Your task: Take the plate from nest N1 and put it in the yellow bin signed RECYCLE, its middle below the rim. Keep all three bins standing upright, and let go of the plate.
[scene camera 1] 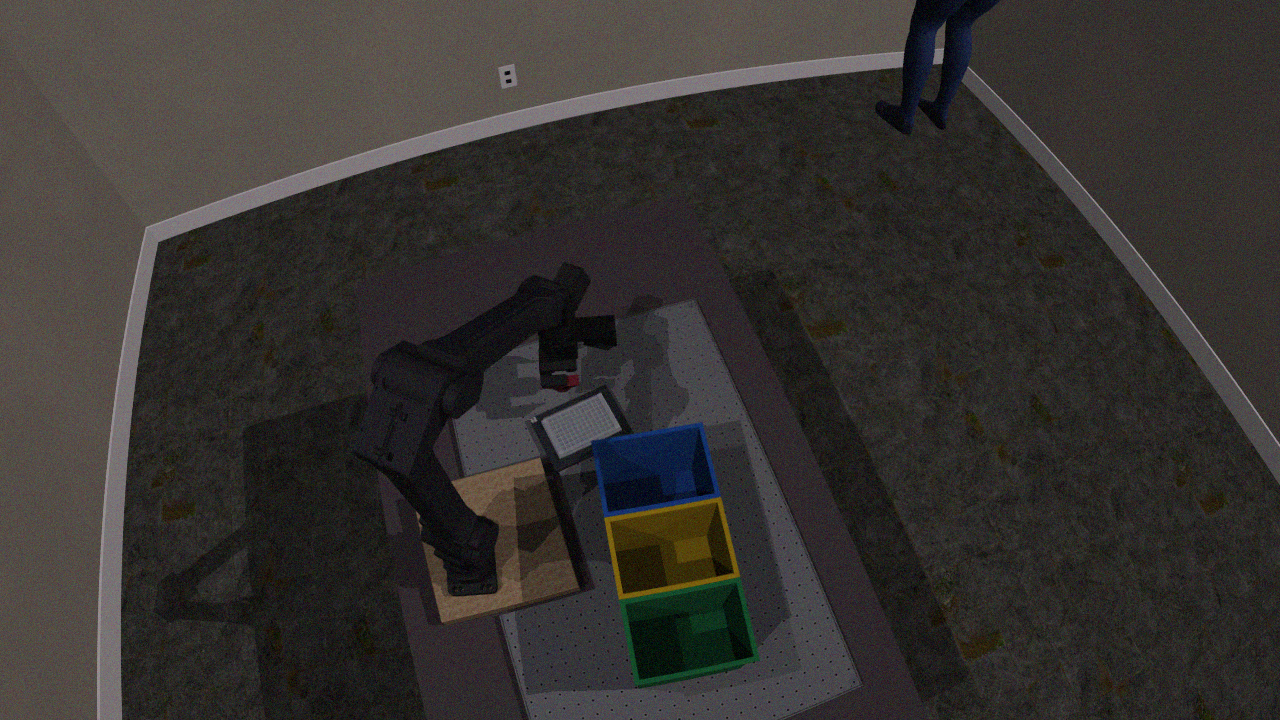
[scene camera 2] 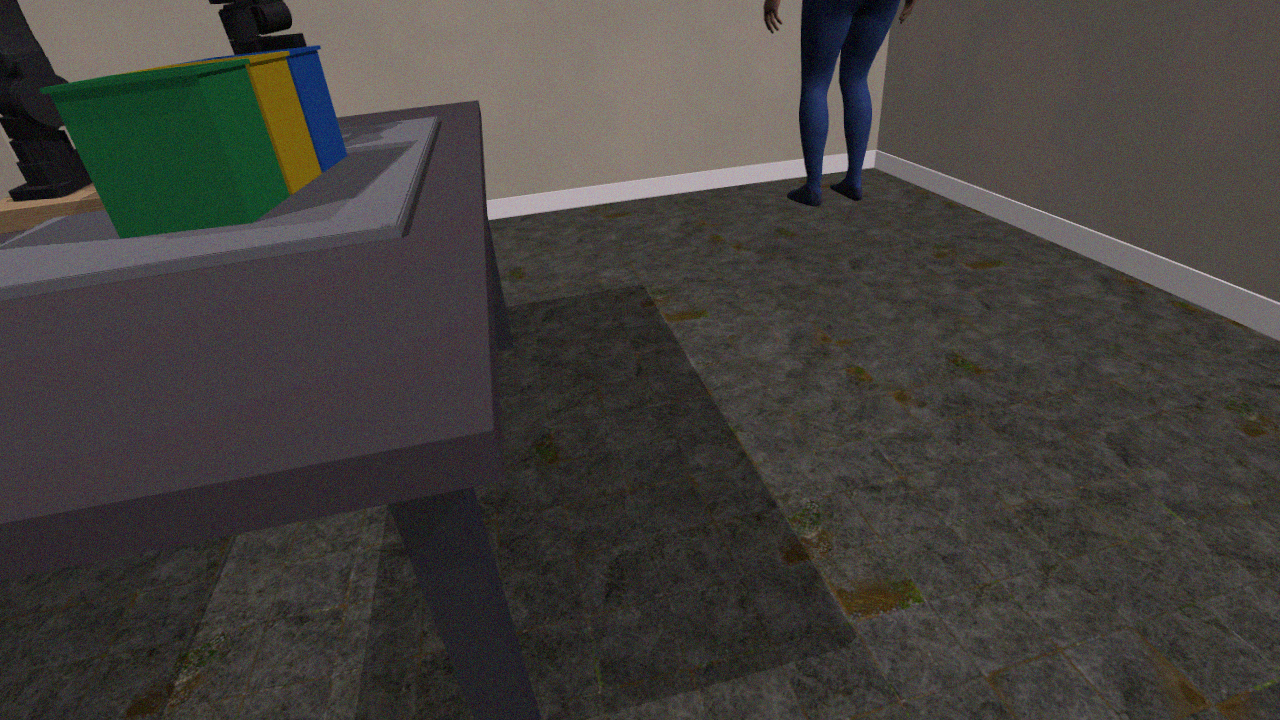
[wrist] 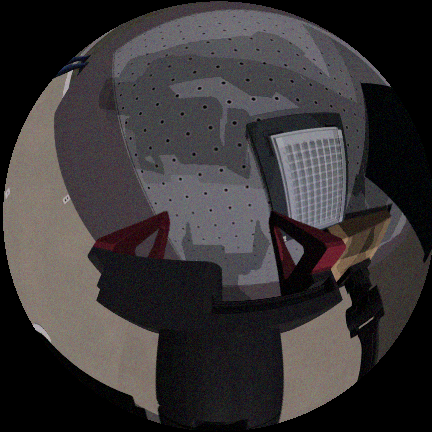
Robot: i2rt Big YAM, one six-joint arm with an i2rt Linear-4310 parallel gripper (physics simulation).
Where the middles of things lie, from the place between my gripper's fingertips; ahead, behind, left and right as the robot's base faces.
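Dark nest (scene camera 1: pixel 585 453): my hand 20 mm short of it, 110 mm to the left of it, 40 mm above it. Counted from my hand: blue bin (scene camera 1: pixel 650 470), 280 mm to the right, 130 mm ahead, 40 mm above; yellow bin (scene camera 2: pixel 269 73), 410 mm to the right, 140 mm ahead, 40 mm above; green bin (scene camera 2: pixel 184 148), 540 mm to the right, 140 mm ahead, 40 mm above.
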